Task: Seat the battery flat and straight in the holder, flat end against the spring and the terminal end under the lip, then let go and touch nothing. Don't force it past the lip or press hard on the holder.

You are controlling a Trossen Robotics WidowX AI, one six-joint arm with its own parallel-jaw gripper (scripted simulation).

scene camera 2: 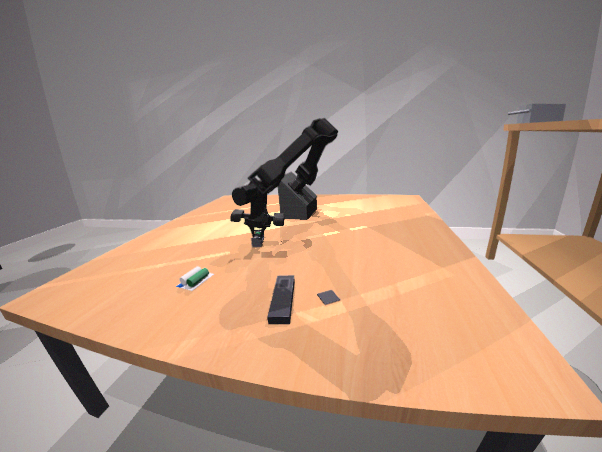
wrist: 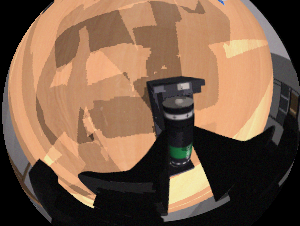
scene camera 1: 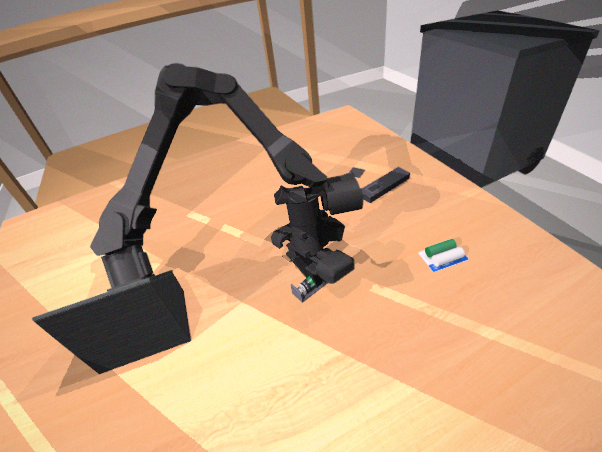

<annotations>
same spot on black bar: (scene camera 1: 371, 192) = (scene camera 2: 281, 279)
</annotations>
